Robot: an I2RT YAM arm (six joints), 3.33 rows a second.
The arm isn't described. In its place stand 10 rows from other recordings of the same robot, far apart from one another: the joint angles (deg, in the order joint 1, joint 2, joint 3, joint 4, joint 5, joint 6), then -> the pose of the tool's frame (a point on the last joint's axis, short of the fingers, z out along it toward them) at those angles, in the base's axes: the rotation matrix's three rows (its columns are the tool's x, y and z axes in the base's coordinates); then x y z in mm.
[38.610 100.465 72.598 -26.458 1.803 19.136] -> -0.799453, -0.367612, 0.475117; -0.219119, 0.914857, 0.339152; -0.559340, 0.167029, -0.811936; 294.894, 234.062, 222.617
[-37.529 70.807 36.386 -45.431 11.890 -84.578] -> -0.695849, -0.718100, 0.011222; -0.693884, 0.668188, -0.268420; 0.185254, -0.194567, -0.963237; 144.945, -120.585, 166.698
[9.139 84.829 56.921 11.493 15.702 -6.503] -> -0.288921, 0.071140, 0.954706; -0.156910, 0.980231, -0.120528; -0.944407, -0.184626, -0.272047; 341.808, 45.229, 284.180
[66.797 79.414 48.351 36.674 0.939 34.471] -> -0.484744, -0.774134, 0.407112; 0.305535, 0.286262, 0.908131; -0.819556, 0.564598, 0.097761; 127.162, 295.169, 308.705
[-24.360 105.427 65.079 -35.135 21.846 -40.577] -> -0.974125, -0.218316, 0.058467; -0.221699, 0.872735, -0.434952; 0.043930, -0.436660, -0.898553; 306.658, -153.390, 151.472
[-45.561 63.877 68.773 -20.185 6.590 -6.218] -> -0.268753, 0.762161, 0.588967; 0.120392, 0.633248, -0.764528; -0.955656, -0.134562, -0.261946; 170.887, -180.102, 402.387
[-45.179 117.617 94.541 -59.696 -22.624 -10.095] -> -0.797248, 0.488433, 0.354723; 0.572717, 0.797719, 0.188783; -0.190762, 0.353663, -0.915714; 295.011, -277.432, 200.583
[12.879 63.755 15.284 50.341 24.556 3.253] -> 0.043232, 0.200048, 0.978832; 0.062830, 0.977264, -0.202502; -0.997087, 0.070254, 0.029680; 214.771, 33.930, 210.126
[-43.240 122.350 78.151 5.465 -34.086 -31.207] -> -0.518819, -0.023304, 0.854567; -0.101162, 0.994278, -0.034303; -0.848878, -0.104246, -0.518208; 348.382, -300.222, 143.990
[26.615 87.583 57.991 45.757 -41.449 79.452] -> -0.843360, -0.410221, 0.347077; 0.401616, -0.052084, 0.914326; -0.356998, 0.910498, 0.208677; 300.782, 177.078, 336.485
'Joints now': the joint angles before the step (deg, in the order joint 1, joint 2, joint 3, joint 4, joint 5, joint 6). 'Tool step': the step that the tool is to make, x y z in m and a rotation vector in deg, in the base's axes. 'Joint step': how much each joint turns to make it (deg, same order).
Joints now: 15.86, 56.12, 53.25, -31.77, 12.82, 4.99
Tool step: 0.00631, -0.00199, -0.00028, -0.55, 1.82, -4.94
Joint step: -0.37, 2.21, 1.71, -2.10, 3.72, 2.74
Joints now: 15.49, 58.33, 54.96, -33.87, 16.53, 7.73
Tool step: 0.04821, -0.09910, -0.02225, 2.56, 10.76, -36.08
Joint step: -23.65, 15.23, 7.81, -7.04, 6.70, 11.72
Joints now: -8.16, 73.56, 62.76, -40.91, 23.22, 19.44
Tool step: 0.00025, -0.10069, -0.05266, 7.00, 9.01, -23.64
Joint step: -19.70, 13.09, 1.68, -1.52, -1.15, 5.88
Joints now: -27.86, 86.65, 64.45, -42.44, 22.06, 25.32
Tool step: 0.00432, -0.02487, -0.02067, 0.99, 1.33, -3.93
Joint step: -3.62, 5.14, 0.61, 2.74, -0.06, 0.39
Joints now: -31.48, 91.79, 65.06, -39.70, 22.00, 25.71
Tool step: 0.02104, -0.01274, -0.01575, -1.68, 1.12, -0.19
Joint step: 0.21, 6.14, 2.88, 3.36, 2.01, -0.48
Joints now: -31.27, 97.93, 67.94, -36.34, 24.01, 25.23
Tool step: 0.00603, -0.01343, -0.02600, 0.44, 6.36, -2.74
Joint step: -1.05, 6.36, 2.21, -1.74, 3.38, 0.59
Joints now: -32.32, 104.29, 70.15, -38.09, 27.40, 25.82
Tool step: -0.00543, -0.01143, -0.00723, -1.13, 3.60, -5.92
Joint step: -1.68, 2.53, 1.77, -3.49, 3.95, 3.78
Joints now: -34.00, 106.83, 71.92, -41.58, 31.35, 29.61
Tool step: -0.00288, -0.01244, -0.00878, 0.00, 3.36, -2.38
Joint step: -1.72, 2.82, 1.77, -1.87, 2.01, 0.28
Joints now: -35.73, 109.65, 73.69, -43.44, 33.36, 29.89
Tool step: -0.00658, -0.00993, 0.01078, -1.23, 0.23, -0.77
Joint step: -1.81, -1.01, 1.05, -0.68, 0.90, -1.49
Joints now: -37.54, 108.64, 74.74, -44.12, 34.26, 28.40
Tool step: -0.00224, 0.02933, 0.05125, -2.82, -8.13, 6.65
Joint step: 3.37, -10.64, -2.16, 1.31, -3.32, -2.88
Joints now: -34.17, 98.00, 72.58, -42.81, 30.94, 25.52
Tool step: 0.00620, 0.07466, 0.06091, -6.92, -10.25, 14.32
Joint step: 12.13, -13.27, -2.43, 2.97, 0.04, -3.00
